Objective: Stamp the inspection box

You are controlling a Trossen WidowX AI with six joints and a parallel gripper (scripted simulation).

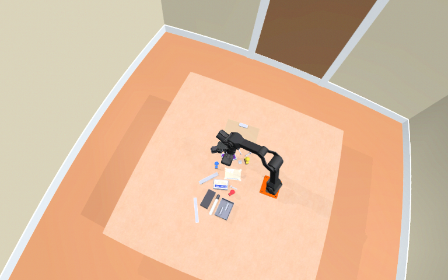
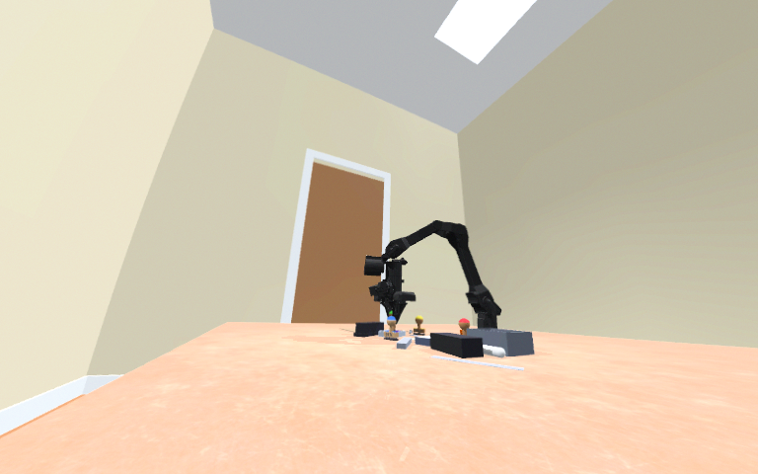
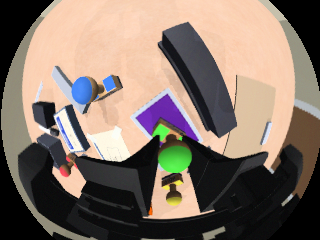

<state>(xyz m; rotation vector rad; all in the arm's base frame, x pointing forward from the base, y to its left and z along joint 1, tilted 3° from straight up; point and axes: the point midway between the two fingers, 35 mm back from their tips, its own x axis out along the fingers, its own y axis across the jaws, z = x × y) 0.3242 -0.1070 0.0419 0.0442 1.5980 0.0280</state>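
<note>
The green-knobbed stamp lies right at my gripper tip. Also, from my gripper tip: purple ink pad (3 cm below); blue-knobbed stamp (5 cm ahead, 9 cm to the left, 2 cm below); black bar (6 cm ahead, 4 cm to the right, 2 cm below).
</note>
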